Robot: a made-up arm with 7 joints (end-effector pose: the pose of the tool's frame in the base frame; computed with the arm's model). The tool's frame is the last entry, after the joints. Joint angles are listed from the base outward.
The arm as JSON. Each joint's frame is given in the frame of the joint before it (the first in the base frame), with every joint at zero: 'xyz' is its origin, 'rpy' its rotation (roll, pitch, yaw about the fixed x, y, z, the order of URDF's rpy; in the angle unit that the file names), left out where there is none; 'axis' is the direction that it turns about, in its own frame. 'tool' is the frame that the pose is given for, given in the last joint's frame.
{
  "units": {
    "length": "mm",
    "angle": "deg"
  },
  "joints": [
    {
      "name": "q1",
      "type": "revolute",
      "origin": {
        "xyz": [
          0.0,
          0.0,
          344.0
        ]
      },
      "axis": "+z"
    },
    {
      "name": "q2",
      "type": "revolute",
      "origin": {
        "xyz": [
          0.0,
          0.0,
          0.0
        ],
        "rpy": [
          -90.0,
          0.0,
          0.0
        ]
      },
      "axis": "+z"
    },
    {
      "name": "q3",
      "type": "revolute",
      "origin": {
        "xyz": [
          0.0,
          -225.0,
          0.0
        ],
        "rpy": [
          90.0,
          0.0,
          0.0
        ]
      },
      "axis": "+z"
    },
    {
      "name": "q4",
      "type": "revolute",
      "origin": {
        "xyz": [
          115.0,
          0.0,
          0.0
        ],
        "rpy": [
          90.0,
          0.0,
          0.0
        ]
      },
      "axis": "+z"
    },
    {
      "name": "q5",
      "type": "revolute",
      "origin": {
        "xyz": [
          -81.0,
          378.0,
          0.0
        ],
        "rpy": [
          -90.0,
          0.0,
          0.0
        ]
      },
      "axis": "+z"
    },
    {
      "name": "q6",
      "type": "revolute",
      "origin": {
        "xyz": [
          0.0,
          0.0,
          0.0
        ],
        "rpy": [
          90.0,
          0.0,
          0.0
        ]
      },
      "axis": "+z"
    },
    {
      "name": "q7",
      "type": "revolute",
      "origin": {
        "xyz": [
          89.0,
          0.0,
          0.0
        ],
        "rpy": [
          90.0,
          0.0,
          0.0
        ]
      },
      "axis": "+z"
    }
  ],
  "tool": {
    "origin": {
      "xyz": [
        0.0,
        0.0,
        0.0
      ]
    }
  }
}
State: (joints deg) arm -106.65 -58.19 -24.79 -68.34 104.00 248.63 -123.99
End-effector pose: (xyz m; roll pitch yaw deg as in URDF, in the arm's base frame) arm -0.1227 0.2195 0.8241 -92.71 -40.44 78.88
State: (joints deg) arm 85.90 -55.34 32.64 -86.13 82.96 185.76 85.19
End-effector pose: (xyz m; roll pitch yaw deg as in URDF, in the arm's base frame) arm -0.1846 -0.0124 0.9076 -30.95 25.14 76.91
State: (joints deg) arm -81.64 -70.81 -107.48 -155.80 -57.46 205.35 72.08
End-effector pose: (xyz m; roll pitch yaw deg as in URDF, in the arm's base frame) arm -0.3646 -0.0709 0.2896 -94.80 18.24 145.23
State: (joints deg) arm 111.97 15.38 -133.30 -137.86 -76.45 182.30 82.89
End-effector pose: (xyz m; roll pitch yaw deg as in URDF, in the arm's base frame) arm 0.4381 -0.0683 0.4228 172.26 -53.27 -18.23
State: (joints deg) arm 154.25 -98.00 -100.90 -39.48 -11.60 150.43 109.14
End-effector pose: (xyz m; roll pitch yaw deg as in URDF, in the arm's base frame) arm 0.6889 -0.0432 0.2195 146.97 67.52 -170.79
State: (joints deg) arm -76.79 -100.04 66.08 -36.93 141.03 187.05 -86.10
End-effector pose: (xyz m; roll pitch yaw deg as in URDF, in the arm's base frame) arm 0.1423 0.5980 0.4324 76.06 -29.46 163.53
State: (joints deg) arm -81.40 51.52 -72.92 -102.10 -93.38 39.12 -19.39
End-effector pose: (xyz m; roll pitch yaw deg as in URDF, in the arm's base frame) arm -0.5123 -0.3110 0.4026 38.58 -10.86 145.65
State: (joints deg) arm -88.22 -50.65 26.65 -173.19 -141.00 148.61 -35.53
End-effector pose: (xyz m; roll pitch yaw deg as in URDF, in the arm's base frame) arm 0.1341 -0.2382 0.3339 -96.55 66.45 171.91
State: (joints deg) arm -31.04 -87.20 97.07 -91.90 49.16 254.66 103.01
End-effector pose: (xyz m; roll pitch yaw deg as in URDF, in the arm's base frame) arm -0.0570 0.5120 0.3265 -32.41 -31.68 -13.06
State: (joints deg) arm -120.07 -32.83 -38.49 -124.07 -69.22 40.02 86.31
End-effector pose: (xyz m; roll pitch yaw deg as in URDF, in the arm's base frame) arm -0.4593 -0.0635 0.5615 117.66 -45.64 129.16
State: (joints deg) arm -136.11 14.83 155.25 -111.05 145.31 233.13 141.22
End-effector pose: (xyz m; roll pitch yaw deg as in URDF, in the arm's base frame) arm 0.3654 0.0723 0.5816 140.87 -1.73 71.39
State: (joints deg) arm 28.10 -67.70 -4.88 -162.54 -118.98 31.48 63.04
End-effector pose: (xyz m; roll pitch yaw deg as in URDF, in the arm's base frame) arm 0.2798 0.0402 0.6109 25.51 -71.38 29.67
